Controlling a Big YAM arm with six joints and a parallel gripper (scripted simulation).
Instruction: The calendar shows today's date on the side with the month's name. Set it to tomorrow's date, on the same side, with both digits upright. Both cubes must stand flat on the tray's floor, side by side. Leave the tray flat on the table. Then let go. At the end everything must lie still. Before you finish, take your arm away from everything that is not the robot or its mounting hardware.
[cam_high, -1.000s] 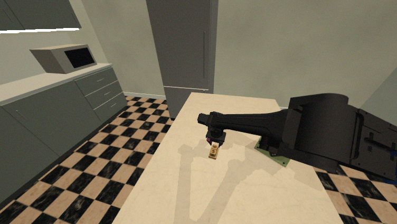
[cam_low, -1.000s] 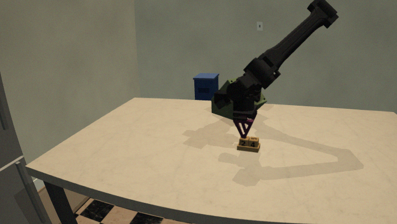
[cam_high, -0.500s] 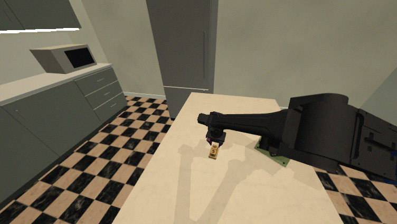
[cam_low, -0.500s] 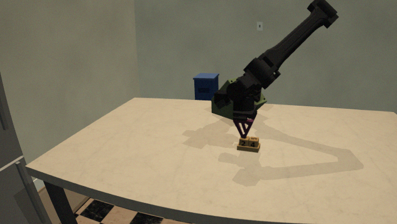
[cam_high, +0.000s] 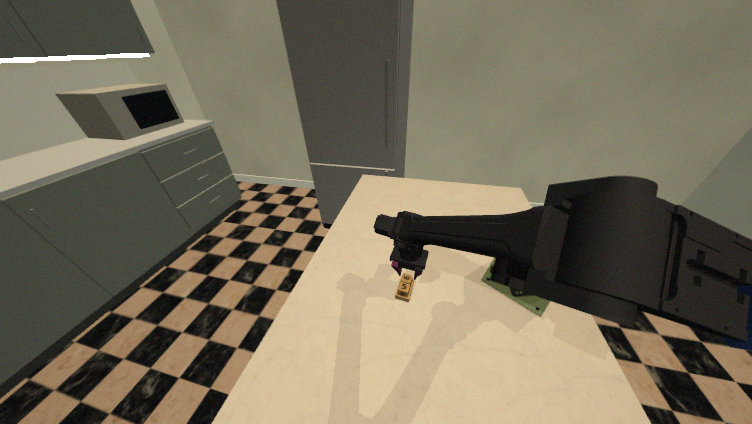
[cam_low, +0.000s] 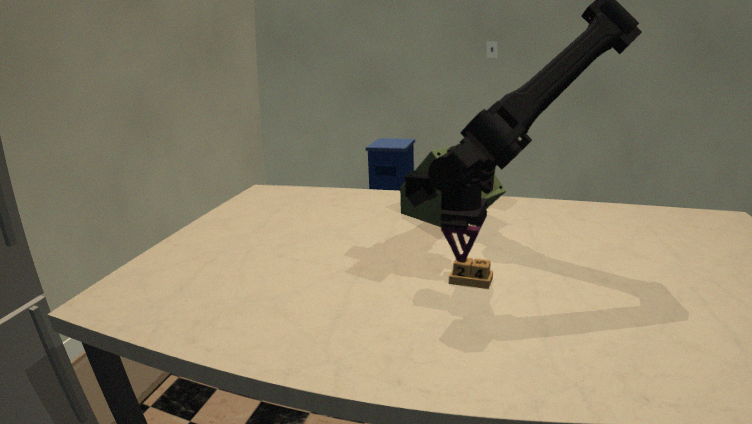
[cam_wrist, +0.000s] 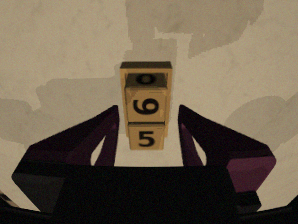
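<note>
Right now the cube is 30 mm below my hand. From my hand the other things lie so: wooden tray 50 mm below, 20 mm to the left.
</note>
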